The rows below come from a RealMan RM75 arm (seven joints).
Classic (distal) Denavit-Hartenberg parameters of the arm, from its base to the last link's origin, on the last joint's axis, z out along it. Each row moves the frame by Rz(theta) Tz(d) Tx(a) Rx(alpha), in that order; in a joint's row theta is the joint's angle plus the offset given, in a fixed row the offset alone. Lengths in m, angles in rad.
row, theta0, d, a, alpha
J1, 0, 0.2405, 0, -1.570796
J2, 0, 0, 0, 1.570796
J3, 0, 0.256, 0, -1.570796
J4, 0, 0, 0, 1.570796
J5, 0, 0.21, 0, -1.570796
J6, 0, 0, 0, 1.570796
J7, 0, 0.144, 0, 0
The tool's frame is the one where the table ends.
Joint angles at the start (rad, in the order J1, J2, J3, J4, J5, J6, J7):
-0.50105, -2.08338, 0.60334, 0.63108, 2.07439, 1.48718, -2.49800
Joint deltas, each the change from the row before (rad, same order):
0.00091, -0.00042, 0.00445, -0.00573, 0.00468, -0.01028, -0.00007
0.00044, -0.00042, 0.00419, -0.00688, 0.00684, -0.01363, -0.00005
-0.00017, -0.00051, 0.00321, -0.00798, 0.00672, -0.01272, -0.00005
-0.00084, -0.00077, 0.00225, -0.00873, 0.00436, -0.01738, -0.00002
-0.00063, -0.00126, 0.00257, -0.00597, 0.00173, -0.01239, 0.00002
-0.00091, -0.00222, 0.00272, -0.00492, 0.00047, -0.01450, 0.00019
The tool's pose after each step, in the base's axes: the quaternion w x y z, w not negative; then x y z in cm. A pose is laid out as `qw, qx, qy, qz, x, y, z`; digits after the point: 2 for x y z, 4 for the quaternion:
0.0286, -0.6431, -0.7155, -0.2715, -29.13, 32.47, -0.33
0.0323, -0.6413, -0.7187, -0.2668, -29.34, 32.43, -0.57
0.0352, -0.6393, -0.7219, -0.2624, -29.53, 32.39, -0.81
0.0399, -0.6364, -0.7252, -0.2597, -29.72, 32.42, -1.05
0.0428, -0.6345, -0.7273, -0.2581, -29.83, 32.44, -1.24
0.0466, -0.6325, -0.7291, -0.2572, -29.90, 32.50, -1.44

